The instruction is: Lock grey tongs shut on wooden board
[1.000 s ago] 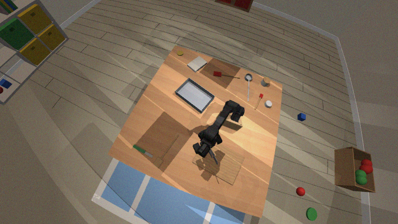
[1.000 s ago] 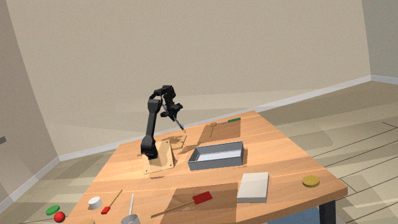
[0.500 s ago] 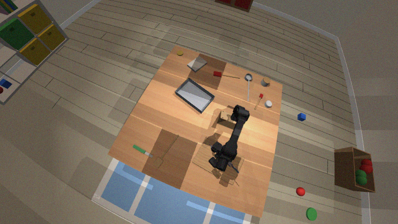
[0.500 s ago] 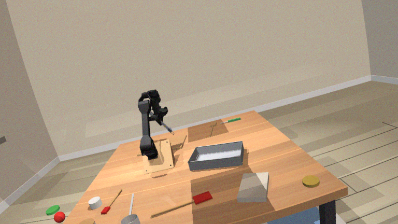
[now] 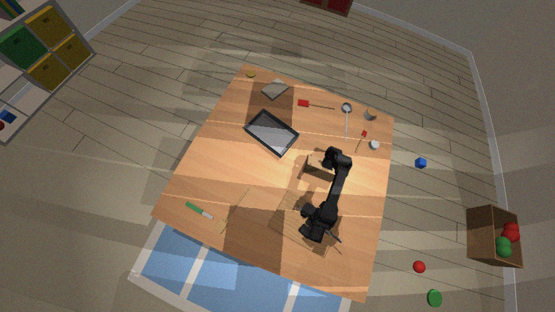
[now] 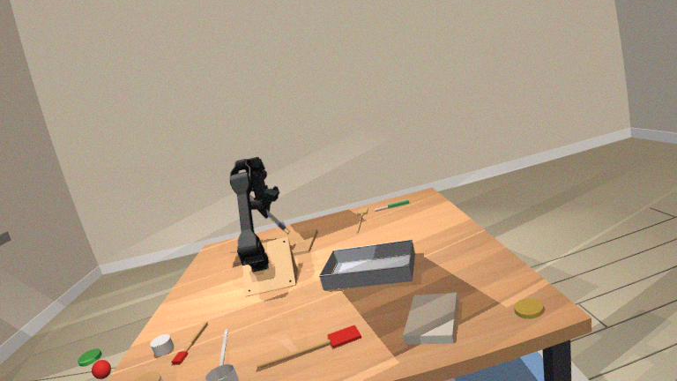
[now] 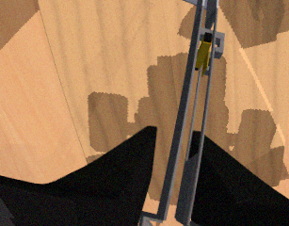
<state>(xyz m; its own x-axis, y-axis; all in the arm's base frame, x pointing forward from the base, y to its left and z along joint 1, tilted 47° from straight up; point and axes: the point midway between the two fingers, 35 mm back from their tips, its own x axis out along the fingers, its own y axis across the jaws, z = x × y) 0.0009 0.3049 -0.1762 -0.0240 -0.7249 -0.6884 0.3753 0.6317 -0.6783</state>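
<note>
Right now my gripper tip is 30 mm short of the yellow lock piece, 20 mm to the left of it and 10 mm above it. The rest, counted from my gripper tip: red spatula: 800 mm to the right, 220 mm ahead, 150 mm below; then wooden board: 150 mm below; then grey roasting tin: 450 mm to the right, 400 mm ahead, 130 mm below.
</note>
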